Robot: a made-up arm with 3 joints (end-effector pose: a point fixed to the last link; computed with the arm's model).
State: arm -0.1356 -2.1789 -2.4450
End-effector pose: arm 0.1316 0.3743 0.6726 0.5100 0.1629 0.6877 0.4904
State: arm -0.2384 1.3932 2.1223
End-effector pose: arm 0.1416 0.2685 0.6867 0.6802 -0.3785 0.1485 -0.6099
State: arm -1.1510 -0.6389 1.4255
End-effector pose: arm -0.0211 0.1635 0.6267 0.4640 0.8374 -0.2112 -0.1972
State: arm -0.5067 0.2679 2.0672
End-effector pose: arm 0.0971 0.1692 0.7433 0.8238 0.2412 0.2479 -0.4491
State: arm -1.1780 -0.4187 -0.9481
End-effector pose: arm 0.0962 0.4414 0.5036 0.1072 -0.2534 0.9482 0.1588
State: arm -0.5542 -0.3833 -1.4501
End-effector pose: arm 0.0395 0.3082 0.3911 0.0683 -0.2420 0.9634 -0.0928
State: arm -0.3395 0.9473 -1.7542
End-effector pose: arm -0.0670 0.0303 0.5301 0.2536 0.1812 -0.6925 0.6506
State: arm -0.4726 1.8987 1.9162
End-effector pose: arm 0.1610 0.3153 0.6750 0.6191 -0.4845 0.0889 -0.6115
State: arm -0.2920 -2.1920 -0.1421
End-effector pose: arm -0.1054 0.3728 0.4846 0.2490 -0.8050 0.4586 0.2823
